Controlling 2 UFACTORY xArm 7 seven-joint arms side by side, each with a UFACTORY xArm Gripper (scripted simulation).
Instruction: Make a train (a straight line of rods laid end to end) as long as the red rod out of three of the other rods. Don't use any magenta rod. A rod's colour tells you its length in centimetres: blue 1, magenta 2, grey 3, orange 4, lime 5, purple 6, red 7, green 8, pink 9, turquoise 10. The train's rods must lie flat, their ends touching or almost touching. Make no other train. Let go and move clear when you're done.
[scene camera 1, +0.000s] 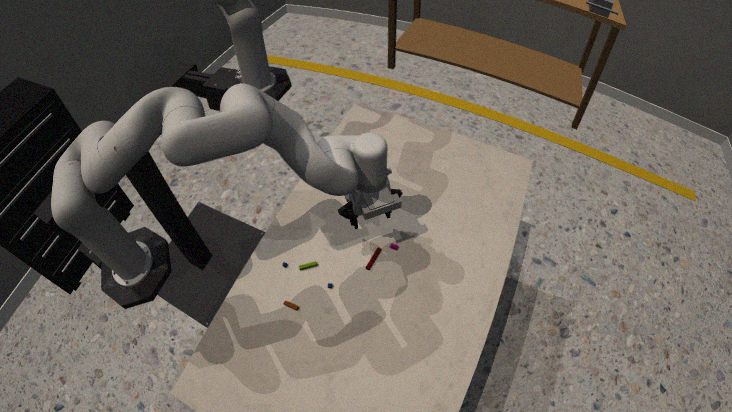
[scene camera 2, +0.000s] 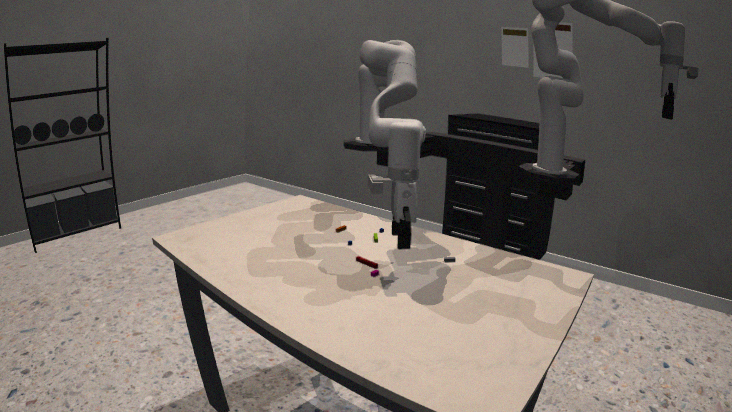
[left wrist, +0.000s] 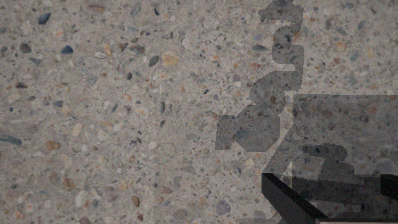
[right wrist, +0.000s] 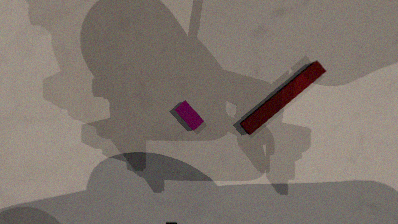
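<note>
My left gripper (scene camera 2: 666, 118) is here in the scene, and so is my right gripper (scene camera 2: 400, 241). I can also see a red rod (right wrist: 305, 78), though in the left wrist view the rod is out of frame.
</note>
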